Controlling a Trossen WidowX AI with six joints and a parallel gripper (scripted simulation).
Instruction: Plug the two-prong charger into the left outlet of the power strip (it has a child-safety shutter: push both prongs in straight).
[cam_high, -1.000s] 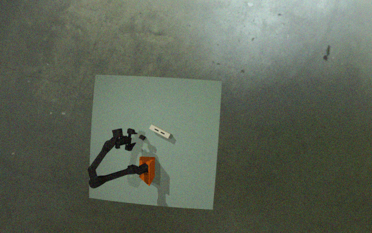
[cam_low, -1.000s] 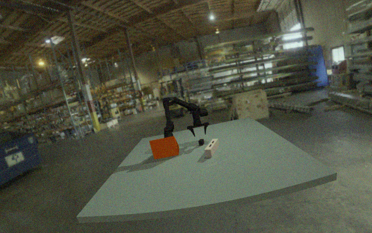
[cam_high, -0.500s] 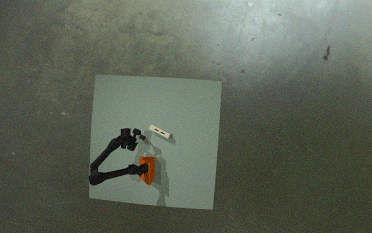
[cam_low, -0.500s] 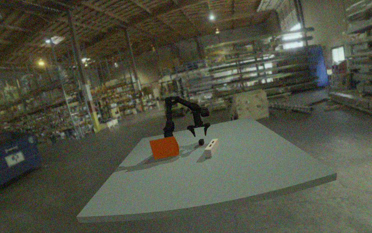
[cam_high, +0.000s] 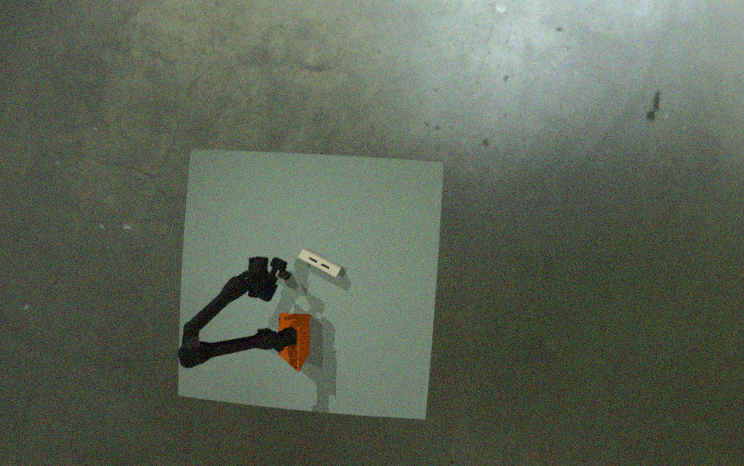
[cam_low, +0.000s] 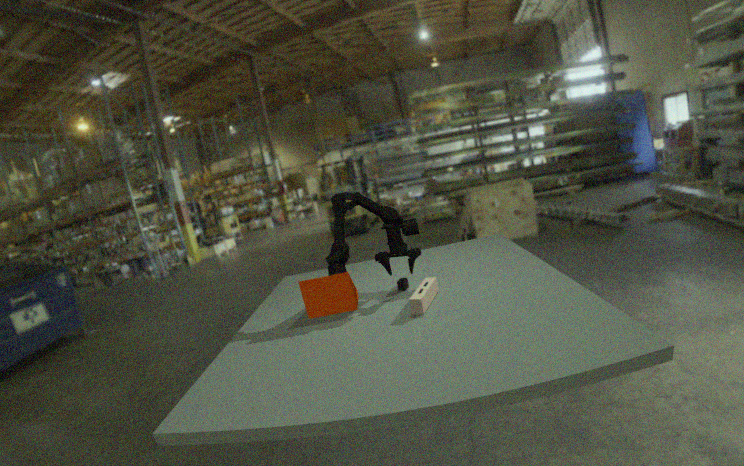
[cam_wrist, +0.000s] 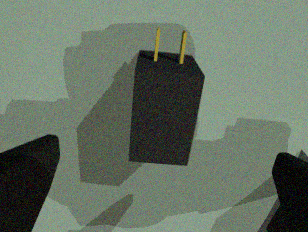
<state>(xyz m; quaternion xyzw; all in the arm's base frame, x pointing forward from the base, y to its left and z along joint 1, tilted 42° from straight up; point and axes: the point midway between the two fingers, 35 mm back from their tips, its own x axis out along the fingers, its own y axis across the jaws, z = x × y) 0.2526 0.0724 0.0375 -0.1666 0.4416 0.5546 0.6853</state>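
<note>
Now: the dark two-prong charger 4 cm below my gripper tip, 2 cm to the left of it and 1 cm ahead of it.
</note>
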